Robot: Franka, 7 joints.
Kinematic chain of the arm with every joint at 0, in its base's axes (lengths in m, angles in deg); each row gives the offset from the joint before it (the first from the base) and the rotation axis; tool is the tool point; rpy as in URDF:
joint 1: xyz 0 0 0.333 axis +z
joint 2: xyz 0 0 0 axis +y
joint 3: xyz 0 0 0.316 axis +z
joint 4: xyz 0.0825 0 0 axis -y
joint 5: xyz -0.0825 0 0.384 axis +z
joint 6: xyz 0 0 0 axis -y
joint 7: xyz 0.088 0 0 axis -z
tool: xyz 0 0 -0.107 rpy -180 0 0
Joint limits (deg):
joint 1: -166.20..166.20
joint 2: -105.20..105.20
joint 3: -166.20..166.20
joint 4: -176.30..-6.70
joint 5: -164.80..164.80
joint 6: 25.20..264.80
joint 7: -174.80..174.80
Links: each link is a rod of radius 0.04 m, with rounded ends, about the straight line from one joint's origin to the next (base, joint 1, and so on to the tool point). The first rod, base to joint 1, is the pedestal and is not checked.
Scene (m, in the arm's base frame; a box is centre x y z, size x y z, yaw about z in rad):
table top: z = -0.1
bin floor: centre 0 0.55 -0.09 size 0.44 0.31 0.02 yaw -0.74
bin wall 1: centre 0.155 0.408 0 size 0.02 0.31 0.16 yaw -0.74
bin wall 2: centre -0.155 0.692 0 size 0.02 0.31 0.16 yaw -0.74
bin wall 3: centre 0.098 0.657 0 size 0.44 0.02 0.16 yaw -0.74
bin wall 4: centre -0.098 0.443 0 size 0.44 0.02 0.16 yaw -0.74
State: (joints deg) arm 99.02 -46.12 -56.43 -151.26 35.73 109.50 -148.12
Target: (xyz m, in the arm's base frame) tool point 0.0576 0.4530 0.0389
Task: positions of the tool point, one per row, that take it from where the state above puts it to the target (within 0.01 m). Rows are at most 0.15 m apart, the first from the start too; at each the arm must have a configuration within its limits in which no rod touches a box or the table.
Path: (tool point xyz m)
1: 0.2181 0.3247 0.3973
2: 0.2010 0.3752 0.3619
3: 0.1738 0.4215 0.3075
4: 0.1387 0.4550 0.2332
5: 0.0986 0.4678 0.1416
6: 0.0576 0.4530 0.0389

